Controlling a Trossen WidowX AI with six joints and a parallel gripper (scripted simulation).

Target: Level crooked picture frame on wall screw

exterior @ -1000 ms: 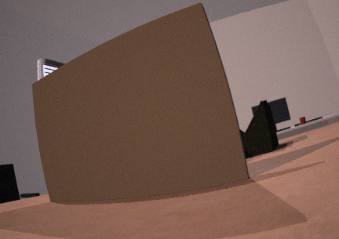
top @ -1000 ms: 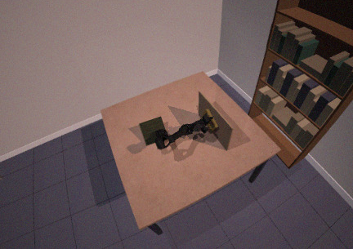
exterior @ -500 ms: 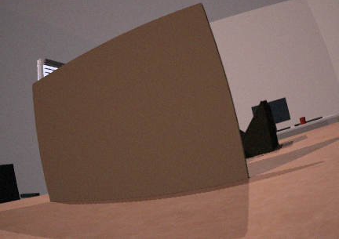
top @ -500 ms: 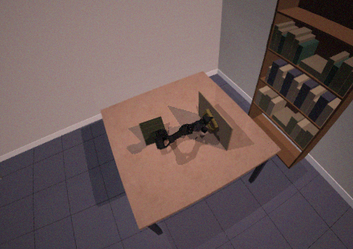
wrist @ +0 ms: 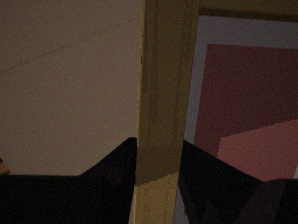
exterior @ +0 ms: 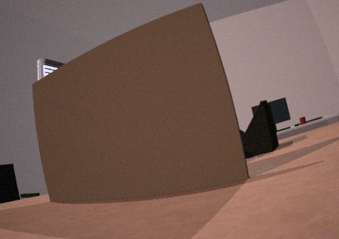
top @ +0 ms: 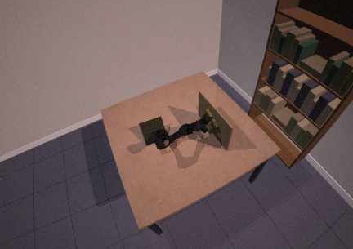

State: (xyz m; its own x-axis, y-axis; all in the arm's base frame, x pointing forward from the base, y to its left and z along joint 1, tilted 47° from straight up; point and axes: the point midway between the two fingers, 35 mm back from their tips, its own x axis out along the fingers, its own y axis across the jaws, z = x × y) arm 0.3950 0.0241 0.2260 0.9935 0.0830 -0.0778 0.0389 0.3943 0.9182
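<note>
Now: the picture frame 20 mm to the left of my gripper tip and 50 mm below it. Also, from my gripper tip: wall panel 10 mm ahead, 20 mm to the left, 60 mm below.
</note>
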